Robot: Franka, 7 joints.
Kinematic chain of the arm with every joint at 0, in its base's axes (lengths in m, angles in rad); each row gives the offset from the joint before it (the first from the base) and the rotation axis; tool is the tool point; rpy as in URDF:
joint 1: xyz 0 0 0.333 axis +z
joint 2: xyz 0 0 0 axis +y
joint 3: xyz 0 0 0.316 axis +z
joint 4: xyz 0.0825 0 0 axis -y
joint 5: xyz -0.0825 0 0.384 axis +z
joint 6: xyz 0 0 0 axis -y
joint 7: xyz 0.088 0 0 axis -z
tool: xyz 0 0 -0.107 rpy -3.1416 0 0
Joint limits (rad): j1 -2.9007..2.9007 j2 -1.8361..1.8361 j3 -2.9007..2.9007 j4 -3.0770..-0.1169 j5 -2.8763..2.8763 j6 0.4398..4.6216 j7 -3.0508..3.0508
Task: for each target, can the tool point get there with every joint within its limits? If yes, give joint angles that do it. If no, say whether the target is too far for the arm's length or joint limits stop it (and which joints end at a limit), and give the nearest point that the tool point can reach.
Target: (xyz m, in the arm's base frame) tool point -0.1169 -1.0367 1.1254
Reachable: no: too far | nearest point -0.0766 -0.6789 0.8519 | short by 0.452 m
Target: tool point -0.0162 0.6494 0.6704
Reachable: yes | joints -1.0355 -0.2750 2.4026 -1.3063 -2.1594 3.1188 -2.5127
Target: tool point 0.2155 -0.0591 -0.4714
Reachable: no: joint limits stop it (at a limit: joint 2) | nearest point 0.2257 -0.0619 -0.3585 | short by 0.113 m
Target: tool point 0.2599 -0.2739 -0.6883
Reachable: no: too far | nearest point 0.2349 -0.2476 -0.3576 | short by 0.333 m
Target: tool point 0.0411 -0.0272 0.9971
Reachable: yes | joints 2.2811 -1.0929 -0.1932 -1.5976 1.1921 1.6125 -1.8148
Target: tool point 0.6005 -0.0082 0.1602
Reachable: yes | joints -2.4275 -0.7683 2.3794 -1.9917 -1.0371 2.5930 1.3689
